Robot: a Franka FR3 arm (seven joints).
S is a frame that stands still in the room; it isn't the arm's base.
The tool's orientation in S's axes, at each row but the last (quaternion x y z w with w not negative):
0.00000, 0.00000, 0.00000, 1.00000
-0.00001, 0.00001, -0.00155, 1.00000
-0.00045, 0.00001, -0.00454, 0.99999
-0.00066, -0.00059, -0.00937, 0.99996
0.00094, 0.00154, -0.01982, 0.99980
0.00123, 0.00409, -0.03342, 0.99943
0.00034, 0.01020, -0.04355, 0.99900
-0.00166, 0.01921, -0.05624, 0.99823
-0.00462, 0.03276, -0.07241, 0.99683
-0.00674, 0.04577, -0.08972, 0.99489
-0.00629, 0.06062, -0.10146, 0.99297
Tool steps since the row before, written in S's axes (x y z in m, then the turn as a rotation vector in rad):
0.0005, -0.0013, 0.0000, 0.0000, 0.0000, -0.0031
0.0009, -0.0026, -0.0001, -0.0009, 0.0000, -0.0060
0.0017, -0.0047, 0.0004, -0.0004, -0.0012, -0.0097
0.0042, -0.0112, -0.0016, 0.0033, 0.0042, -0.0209
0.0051, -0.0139, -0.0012, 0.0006, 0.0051, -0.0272
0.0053, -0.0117, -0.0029, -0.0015, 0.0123, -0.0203
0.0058, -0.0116, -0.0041, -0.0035, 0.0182, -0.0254
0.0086, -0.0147, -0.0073, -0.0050, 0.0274, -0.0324
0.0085, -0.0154, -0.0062, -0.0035, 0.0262, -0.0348
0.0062, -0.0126, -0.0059, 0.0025, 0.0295, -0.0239
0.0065, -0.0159, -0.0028, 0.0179, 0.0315, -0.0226
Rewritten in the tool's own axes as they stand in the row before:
0.0005, -0.0013, 0.0000, 0.0000, 0.0000, -0.0031
0.0009, -0.0026, -0.0001, -0.0009, 0.0000, -0.0060
0.0017, -0.0047, 0.0004, -0.0004, -0.0012, -0.0097
0.0044, -0.0111, -0.0016, 0.0032, 0.0043, -0.0209
0.0057, -0.0137, -0.0012, 0.0005, 0.0051, -0.0272
0.0061, -0.0113, -0.0028, -0.0022, 0.0121, -0.0203
0.0069, -0.0111, -0.0040, -0.0046, 0.0178, -0.0255
0.0105, -0.0136, -0.0070, -0.0068, 0.0268, -0.0325
0.0110, -0.0139, -0.0057, -0.0050, 0.0259, -0.0348
0.0089, -0.0112, -0.0054, -0.0007, 0.0300, -0.0234
0.0099, -0.0142, -0.0020, 0.0137, 0.0350, -0.0202

